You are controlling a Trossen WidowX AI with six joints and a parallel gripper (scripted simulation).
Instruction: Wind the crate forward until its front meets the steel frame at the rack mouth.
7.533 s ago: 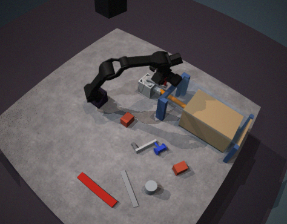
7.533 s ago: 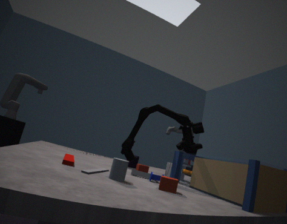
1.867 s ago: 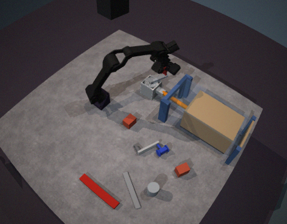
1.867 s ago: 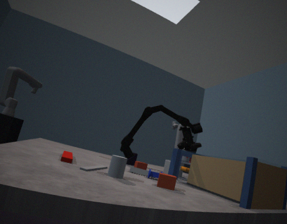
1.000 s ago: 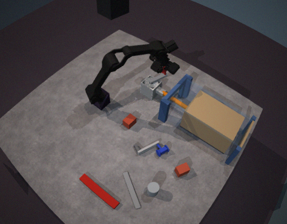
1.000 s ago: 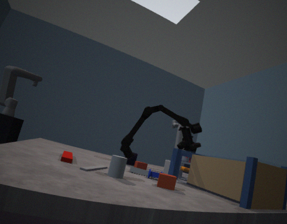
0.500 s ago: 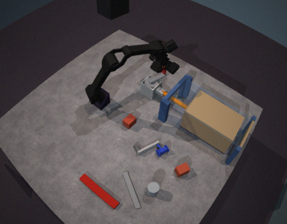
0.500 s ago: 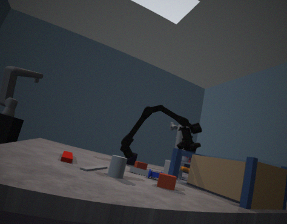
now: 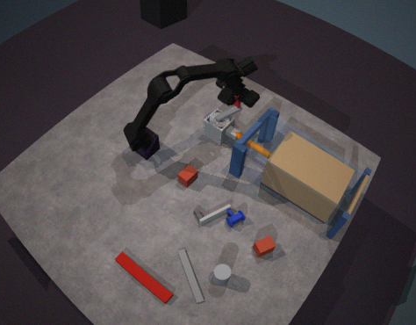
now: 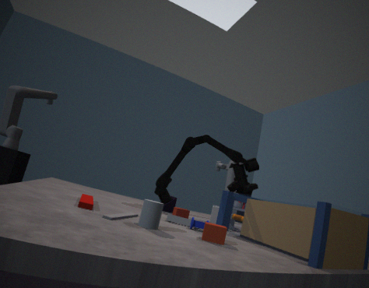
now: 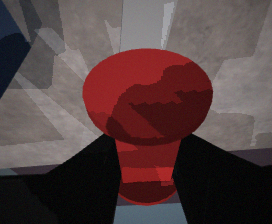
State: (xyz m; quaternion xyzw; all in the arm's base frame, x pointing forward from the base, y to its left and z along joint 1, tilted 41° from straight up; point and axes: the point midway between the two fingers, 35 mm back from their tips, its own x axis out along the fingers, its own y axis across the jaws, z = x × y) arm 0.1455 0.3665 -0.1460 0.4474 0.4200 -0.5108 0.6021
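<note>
Right now my gripper tip is 60 mm to the left of the winch handle with red knob and 30 mm above it. The rest, counted from my gripper tip: blue t-shaped piece 300 mm ahead, 360 mm to the right, 120 mm below; grey strip 360 mm ahead, 620 mm to the right, 130 mm below; grey winch 30 mm behind, 130 mm to the right, 100 mm below.
</note>
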